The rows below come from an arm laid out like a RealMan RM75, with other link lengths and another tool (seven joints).
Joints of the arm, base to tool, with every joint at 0 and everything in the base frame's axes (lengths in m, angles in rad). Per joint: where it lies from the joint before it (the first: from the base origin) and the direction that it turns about. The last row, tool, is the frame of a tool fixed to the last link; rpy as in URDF.
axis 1: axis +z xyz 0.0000 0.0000 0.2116
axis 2: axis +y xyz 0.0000 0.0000 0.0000
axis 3: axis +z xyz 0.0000 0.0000 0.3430
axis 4: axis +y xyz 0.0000 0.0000 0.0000
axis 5: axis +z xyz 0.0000 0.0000 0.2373
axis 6: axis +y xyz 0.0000 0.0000 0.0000
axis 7: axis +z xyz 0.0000 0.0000 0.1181
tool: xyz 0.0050 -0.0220 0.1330 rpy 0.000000 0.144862 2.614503
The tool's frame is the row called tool.
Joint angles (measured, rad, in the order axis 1, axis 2, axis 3, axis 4, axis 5, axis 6, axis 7), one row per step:
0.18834, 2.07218, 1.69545, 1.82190, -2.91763, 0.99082, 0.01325
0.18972, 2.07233, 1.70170, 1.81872, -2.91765, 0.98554, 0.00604
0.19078, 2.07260, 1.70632, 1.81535, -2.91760, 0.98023, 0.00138
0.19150, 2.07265, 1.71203, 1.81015, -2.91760, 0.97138, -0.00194
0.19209, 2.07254, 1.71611, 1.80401, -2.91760, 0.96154, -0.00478
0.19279, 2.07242, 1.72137, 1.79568, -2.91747, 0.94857, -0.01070
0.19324, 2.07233, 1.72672, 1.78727, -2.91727, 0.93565, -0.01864
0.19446, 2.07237, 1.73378, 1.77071, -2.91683, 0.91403, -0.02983
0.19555, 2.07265, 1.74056, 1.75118, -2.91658, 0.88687, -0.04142
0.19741, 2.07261, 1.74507, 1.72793, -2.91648, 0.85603, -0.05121
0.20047, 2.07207, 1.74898, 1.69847, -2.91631, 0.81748, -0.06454
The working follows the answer.
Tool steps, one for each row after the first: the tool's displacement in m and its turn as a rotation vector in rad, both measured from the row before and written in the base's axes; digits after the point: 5 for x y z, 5 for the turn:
0.00080, 0.00121, 0.00233, 0.00454, -0.00448, 0.00240
0.00069, 0.00103, 0.00161, 0.00399, -0.00244, 0.00171
0.00125, 0.00131, 0.00218, 0.00693, -0.00117, 0.00136
0.00122, 0.00133, 0.00159, 0.00594, -0.00114, 0.00174
0.00168, 0.00171, 0.00201, 0.00676, -0.00326, 0.00287
0.00183, 0.00161, 0.00204, 0.00600, -0.00493, 0.00318
0.00338, 0.00263, 0.00209, 0.00794, -0.00646, 0.00370
0.00364, 0.00306, 0.00208, 0.00984, -0.00668, 0.00521
0.00374, 0.00349, 0.00111, 0.00934, -0.00587, 0.00579
0.00423, 0.00445, 0.00091, 0.00979, -0.00928, 0.00864

Tool pose at each row, in the base's axes (x y z in m, rotation vector in rad; rounded; the steps above come from the unrounded poses):
0.32842, 0.48169, 0.01440, 0.54468, 2.50025, 1.71531
0.32922, 0.48290, 0.01673, 0.53779, 2.49563, 1.72151
0.32991, 0.48393, 0.01834, 0.53369, 2.49228, 1.72705
0.33116, 0.48524, 0.02052, 0.53148, 2.48737, 1.73660
0.33238, 0.48657, 0.02210, 0.52879, 2.48344, 1.74495
0.33406, 0.48829, 0.02412, 0.52271, 2.47825, 1.75441
0.33589, 0.48989, 0.02616, 0.51454, 2.47270, 1.76264
0.33927, 0.49252, 0.02825, 0.50437, 2.46498, 1.77331
0.34291, 0.49558, 0.03032, 0.49239, 2.45664, 1.78693
0.34665, 0.49907, 0.03143, 0.48051, 2.44950, 1.80020
0.35088, 0.50352, 0.03235, 0.46193, 2.44163, 1.81433

